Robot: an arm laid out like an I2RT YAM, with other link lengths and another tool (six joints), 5 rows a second.
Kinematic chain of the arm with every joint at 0, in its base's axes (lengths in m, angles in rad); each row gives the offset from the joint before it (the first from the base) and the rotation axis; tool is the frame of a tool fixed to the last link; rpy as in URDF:
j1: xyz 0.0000 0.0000 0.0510 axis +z
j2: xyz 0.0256 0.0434 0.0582 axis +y
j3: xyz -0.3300 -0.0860 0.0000 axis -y
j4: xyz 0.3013 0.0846 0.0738 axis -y
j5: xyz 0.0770 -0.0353 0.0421 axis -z
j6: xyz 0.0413 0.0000 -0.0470 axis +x
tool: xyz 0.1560 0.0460 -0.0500 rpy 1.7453 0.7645 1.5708
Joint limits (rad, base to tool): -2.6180..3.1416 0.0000..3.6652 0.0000..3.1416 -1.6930..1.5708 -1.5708..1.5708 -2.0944..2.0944
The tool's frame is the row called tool.
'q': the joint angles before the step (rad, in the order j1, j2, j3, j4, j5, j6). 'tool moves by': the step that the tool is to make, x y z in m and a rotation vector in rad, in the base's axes. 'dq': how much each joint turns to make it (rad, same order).
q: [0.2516 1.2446 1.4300 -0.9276 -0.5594 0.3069]
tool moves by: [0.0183 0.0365 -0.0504 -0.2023 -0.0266 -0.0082]
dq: [0.2014 0.0896 0.0002 0.0445 0.2887 0.0008]
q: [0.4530 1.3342 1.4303 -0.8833 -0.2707 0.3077]
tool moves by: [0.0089 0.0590 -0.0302 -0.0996 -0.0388 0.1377]
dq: [0.1534 0.1523 0.0702 0.0509 0.0867 -0.0637]
